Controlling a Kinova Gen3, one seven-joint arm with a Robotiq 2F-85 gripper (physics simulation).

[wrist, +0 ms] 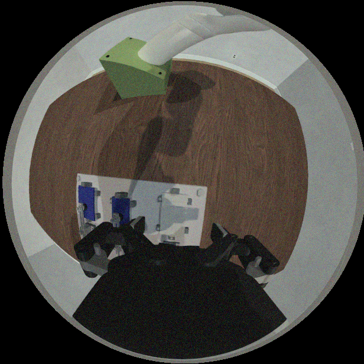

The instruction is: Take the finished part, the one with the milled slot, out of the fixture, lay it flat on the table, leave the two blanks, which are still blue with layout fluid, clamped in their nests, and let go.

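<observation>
The finished part, a pale plate, lies in the right nest of the fixture among small grey locator blocks, with a shadow across it. Its slot cannot be made out clearly. My gripper is open and empty, its fingertips apart over the lower part of the right nest in the wrist view. The gripper body hides the fixture's near edge and most of the right nest's clamp. Two blue blanks, the far-left one and the middle one, sit in their nests with grey clamp arms over them.
A green block with a pale, thick arm rising from it stands at the back left of the brown wooden table. Dark shadows fall between it and the fixture. The table's curved edge shows on the right.
</observation>
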